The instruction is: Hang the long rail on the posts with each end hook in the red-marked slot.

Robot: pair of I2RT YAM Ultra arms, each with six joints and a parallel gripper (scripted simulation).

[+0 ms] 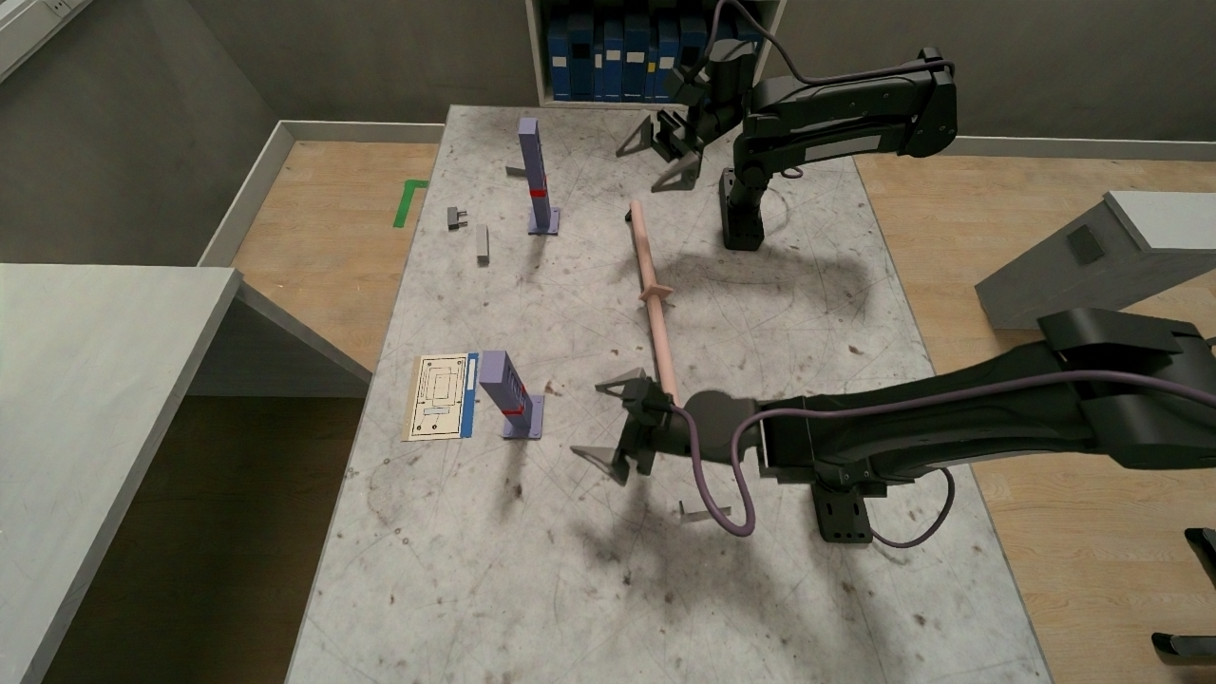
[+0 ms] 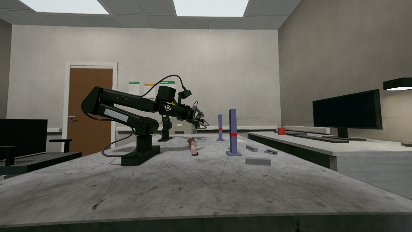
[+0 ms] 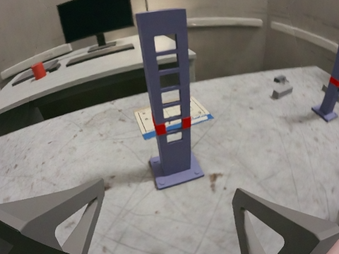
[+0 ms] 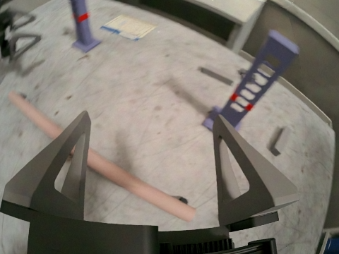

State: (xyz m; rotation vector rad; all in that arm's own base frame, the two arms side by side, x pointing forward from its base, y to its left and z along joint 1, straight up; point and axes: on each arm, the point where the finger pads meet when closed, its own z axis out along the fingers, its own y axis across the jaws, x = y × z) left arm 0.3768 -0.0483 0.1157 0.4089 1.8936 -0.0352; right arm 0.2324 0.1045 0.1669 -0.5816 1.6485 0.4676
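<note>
Right now the pink rail is 1 cm behind my right hand, 14 cm to the left of it and 17 cm below it. From my right hand the other things lie so: grey part: 35 cm ahead, 11 cm to the right, 18 cm below; then paper card: 36 cm ahead, 28 cm to the left, 19 cm below.
My left hand is 13 cm past the pink rail, 24 cm to the left of it and 10 cm above it. Round my left hand: grey part 23 cm ahead, 49 cm to the right, 11 cm below; then paper card 24 cm ahead, 10 cm to the right, 12 cm below.
</note>
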